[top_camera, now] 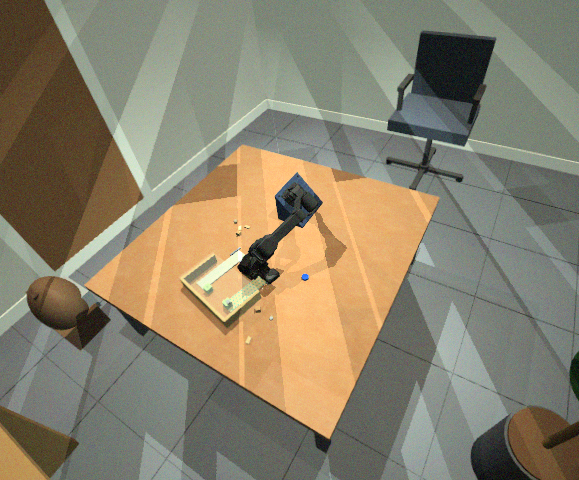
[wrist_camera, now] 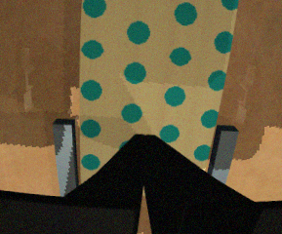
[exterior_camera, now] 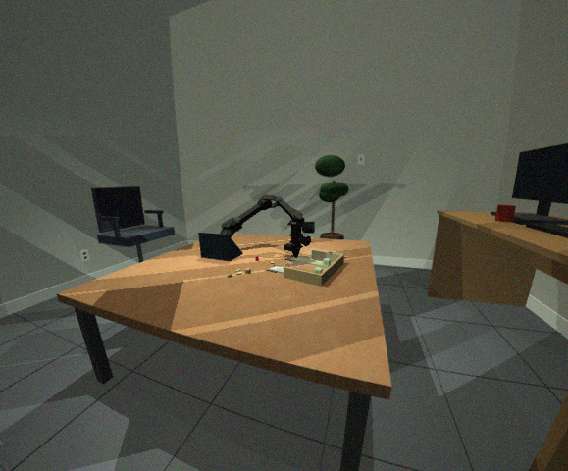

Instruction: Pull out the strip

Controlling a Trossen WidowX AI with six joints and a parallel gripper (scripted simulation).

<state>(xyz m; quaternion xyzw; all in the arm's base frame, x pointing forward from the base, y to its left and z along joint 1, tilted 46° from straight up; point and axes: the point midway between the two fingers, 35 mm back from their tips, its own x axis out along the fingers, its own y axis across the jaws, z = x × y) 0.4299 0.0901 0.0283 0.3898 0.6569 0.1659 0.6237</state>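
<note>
Now: gripper tip 9 cm short of the dotted strip and 3 cm to the left of it. Also, from my gripper tip: blue disc (17 cm to the left, 8 cm behind); then red piece (22 cm behind, 7 cm to the right, 1 cm above).
</note>
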